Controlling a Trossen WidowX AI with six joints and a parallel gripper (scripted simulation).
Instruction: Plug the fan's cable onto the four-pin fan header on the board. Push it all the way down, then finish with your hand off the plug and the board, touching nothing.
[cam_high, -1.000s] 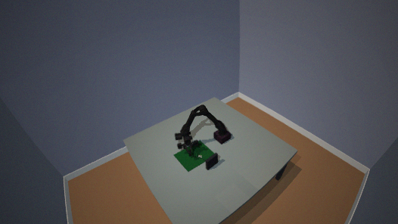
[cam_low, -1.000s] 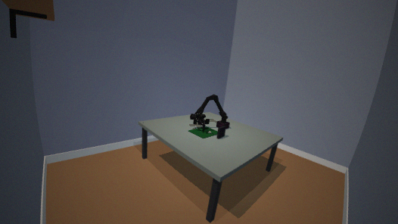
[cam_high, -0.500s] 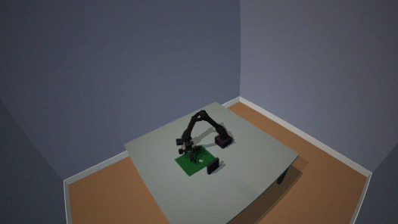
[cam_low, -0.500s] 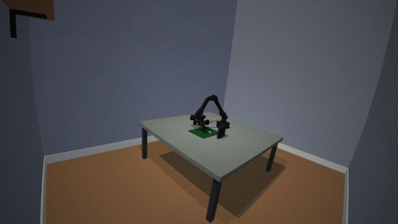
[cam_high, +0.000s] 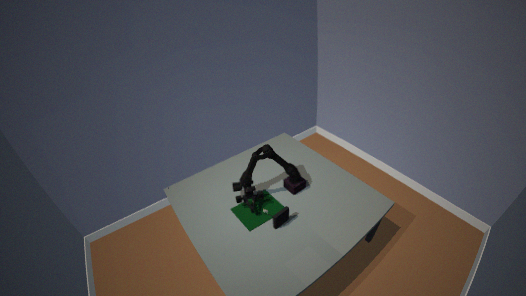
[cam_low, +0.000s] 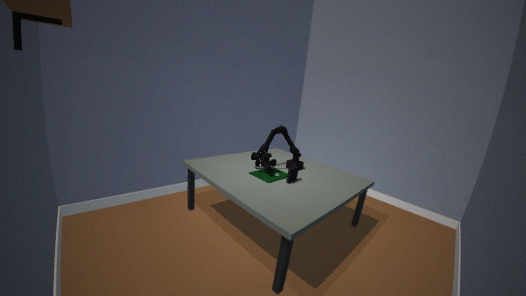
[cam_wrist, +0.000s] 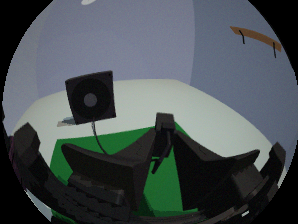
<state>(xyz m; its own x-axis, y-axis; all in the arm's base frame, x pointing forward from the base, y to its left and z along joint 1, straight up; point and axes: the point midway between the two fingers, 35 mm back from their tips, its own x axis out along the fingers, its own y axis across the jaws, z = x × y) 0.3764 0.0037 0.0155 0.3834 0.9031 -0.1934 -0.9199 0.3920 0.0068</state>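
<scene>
My gripper tip is 9 cm above the green board, 5 cm past it and 2 cm to the left of it. From my gripper tip the other things lie so: black square fan: 16 cm to the left, 11 cm behind, 2 cm below; then dark plug: 1 cm to the left, 1 cm below.
</scene>
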